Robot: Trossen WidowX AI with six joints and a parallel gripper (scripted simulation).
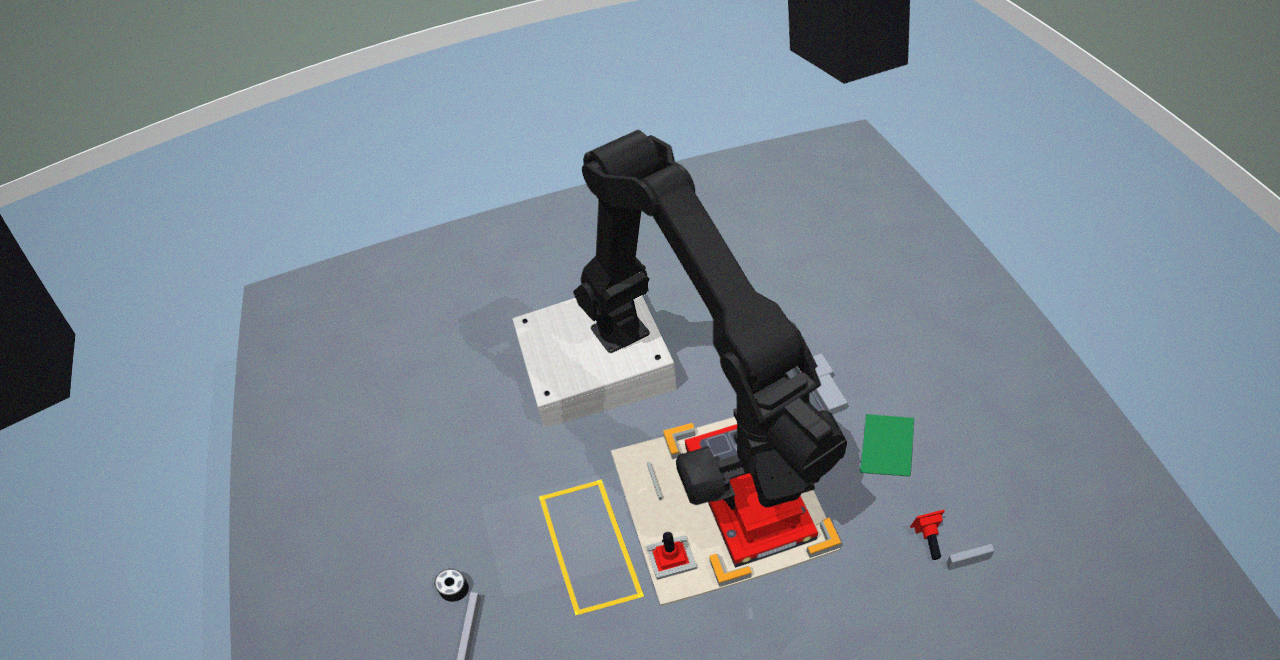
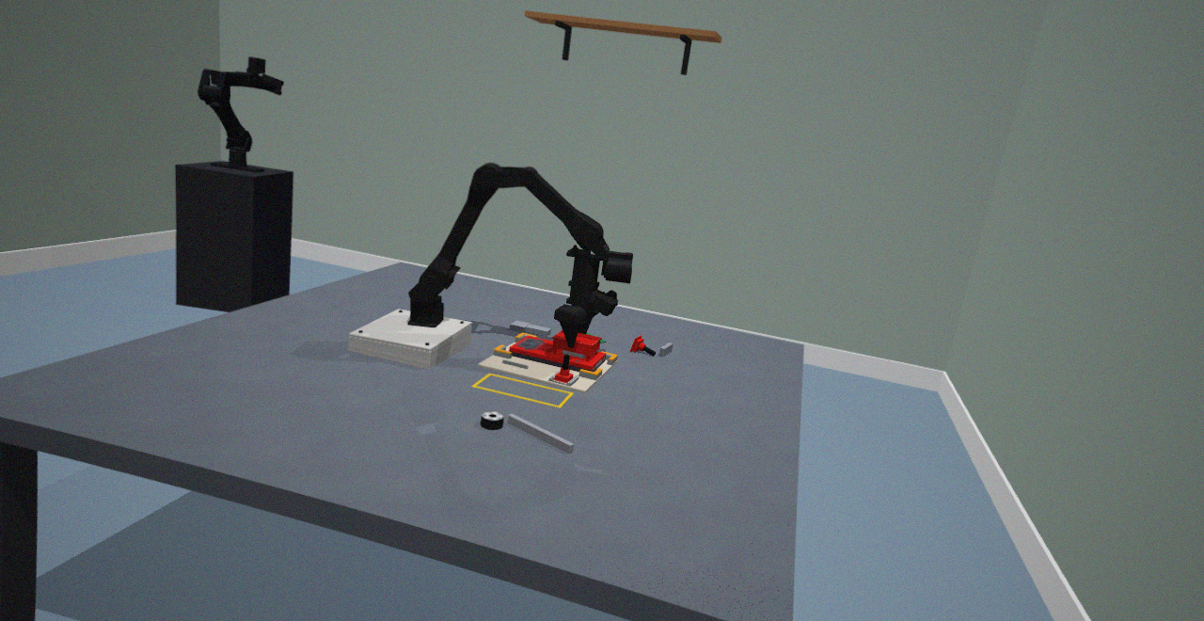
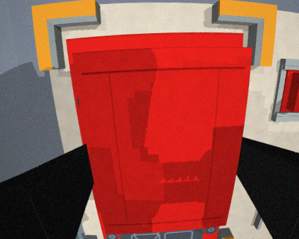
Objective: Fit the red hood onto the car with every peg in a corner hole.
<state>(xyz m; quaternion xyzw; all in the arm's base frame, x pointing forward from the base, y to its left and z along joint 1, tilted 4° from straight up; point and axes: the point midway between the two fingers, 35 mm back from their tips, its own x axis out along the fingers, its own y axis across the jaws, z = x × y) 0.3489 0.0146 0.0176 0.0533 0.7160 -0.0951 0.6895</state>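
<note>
Right now my gripper tip is 10 mm below the red hood. Also, from my gripper tip: grey engine block: 30 mm below; then green plate: 210 mm to the left, 50 mm below; then wheel: 380 mm to the right, 100 mm behind, 40 mm below.
</note>
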